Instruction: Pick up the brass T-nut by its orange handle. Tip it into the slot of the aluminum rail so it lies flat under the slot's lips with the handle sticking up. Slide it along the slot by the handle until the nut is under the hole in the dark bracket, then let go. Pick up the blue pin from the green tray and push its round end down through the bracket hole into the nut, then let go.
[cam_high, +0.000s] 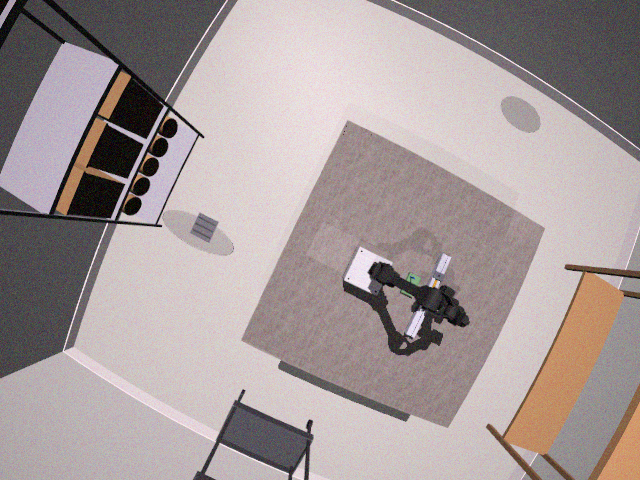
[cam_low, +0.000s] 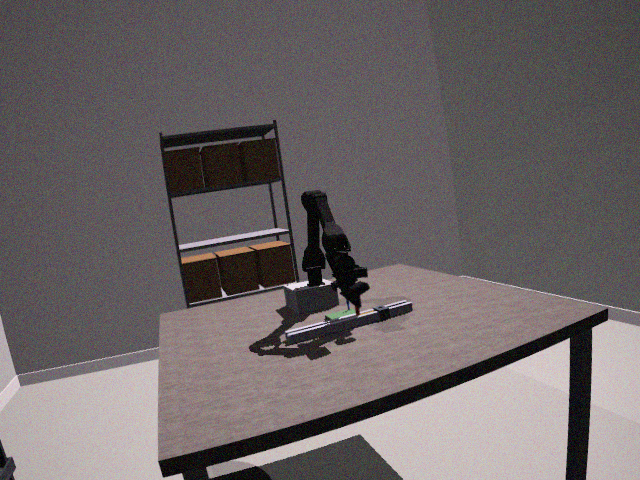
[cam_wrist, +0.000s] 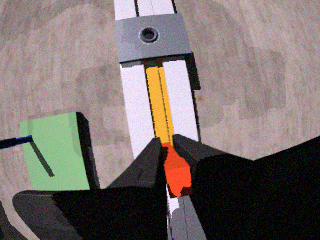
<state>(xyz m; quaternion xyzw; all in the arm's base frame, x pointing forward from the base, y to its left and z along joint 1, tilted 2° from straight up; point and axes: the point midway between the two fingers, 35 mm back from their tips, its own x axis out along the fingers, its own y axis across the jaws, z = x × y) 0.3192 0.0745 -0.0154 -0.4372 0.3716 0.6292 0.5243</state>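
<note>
My gripper tip is now 130 mm past the blue pin, 10 mm to the left of it and 30 mm above it. Also, from my gripper tip: green tray: 110 mm behind, 20 mm to the right, 50 mm below.
</note>
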